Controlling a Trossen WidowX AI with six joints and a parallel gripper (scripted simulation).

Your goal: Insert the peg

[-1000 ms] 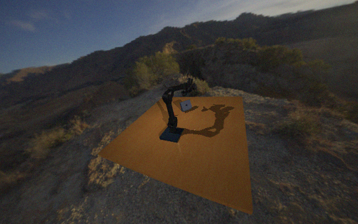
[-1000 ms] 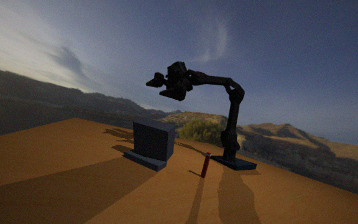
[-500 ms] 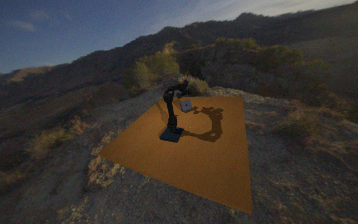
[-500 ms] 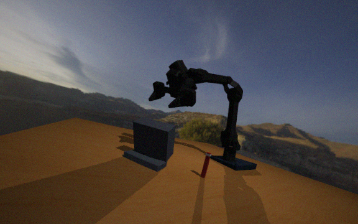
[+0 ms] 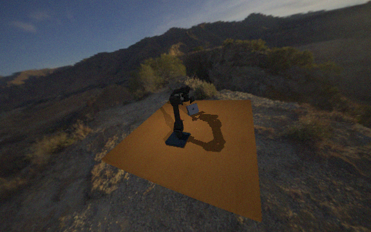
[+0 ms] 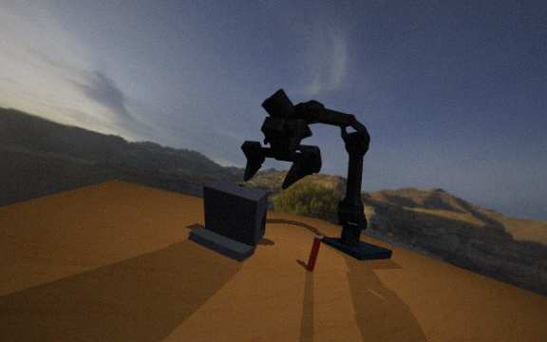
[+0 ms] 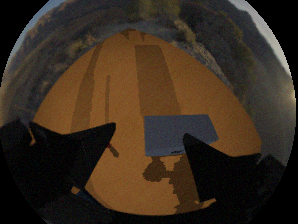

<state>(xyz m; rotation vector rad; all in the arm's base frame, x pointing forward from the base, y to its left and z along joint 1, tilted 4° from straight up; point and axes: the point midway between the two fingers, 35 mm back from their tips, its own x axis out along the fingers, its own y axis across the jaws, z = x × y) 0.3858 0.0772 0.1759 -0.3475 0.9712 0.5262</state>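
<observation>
The red peg lies 120 mm behind my gripper tip, 90 mm below it and 60 mm to the left of it. Round my gripper tip: flat dark foot (140 mm below, 40 mm to the right, 40 mm ahead); sloped panel (70 mm below, 60 mm to the right, 30 mm ahead).
</observation>
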